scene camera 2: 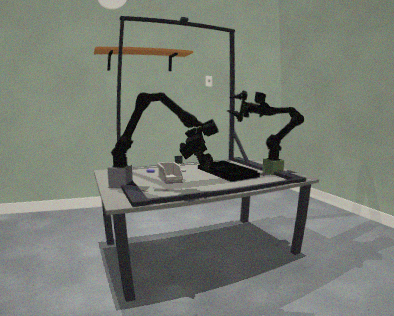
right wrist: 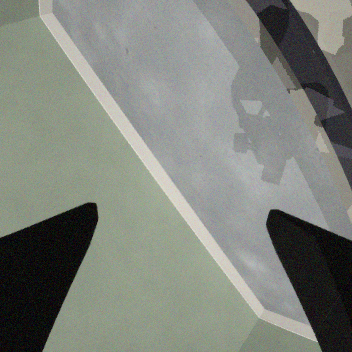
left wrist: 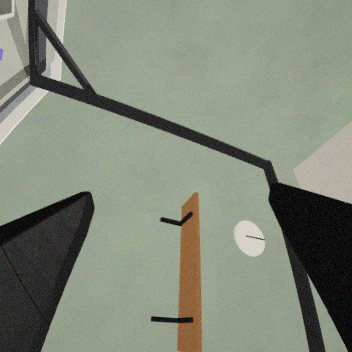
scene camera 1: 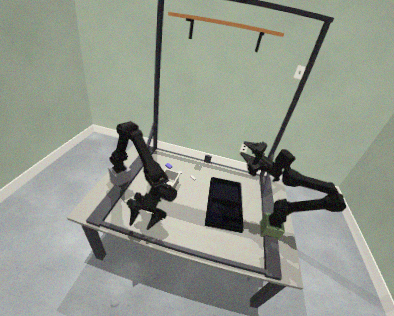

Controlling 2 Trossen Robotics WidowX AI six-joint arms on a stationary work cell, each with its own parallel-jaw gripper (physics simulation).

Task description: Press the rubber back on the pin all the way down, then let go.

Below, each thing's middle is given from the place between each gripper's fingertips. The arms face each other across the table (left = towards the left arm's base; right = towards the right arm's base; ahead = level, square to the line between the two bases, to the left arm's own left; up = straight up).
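My right gripper is 43 cm past the black tray [scene camera 1: 224, 209], and I see that it is also 34 cm to the right of the tray and 13 cm above it.
From my left hand, the black tray is 40 cm below, while being 1 cm behind that hand and 1 cm to the left of it.
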